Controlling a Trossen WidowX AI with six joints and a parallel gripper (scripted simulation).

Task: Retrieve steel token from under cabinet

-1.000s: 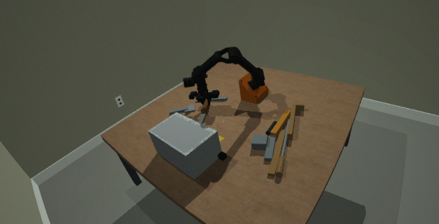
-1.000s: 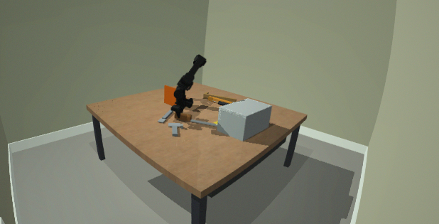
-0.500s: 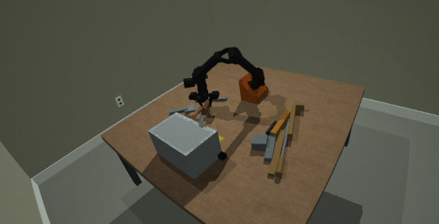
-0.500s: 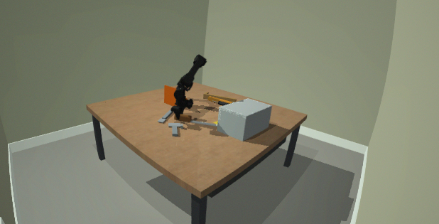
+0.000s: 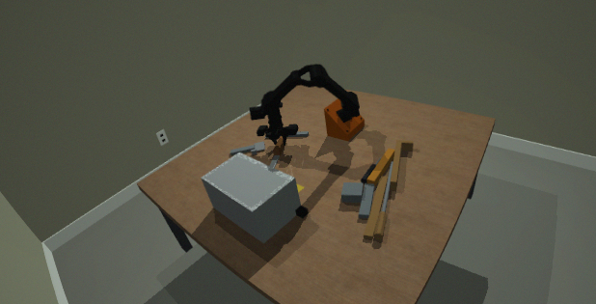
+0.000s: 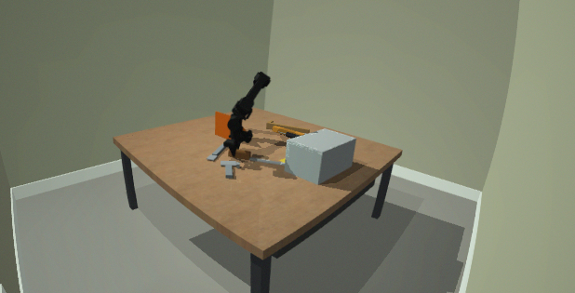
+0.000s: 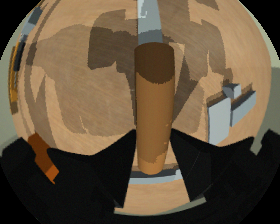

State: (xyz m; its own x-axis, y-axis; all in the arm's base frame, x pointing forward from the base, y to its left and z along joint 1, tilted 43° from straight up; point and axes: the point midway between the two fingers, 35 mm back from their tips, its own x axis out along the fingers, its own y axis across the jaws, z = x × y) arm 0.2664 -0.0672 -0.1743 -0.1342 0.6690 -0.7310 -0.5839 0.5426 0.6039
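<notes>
The grey t-piece lies 100 mm ahead of my gripper tip and 110 mm to the right of it. From my gripper tip the other things lie so: grey block: 60 mm ahead, 490 mm to the left, 10 mm above; then wooden stick: 50 mm ahead, 590 mm to the left; then orange bar: 130 mm behind, 490 mm to the left, 10 mm above.
</notes>
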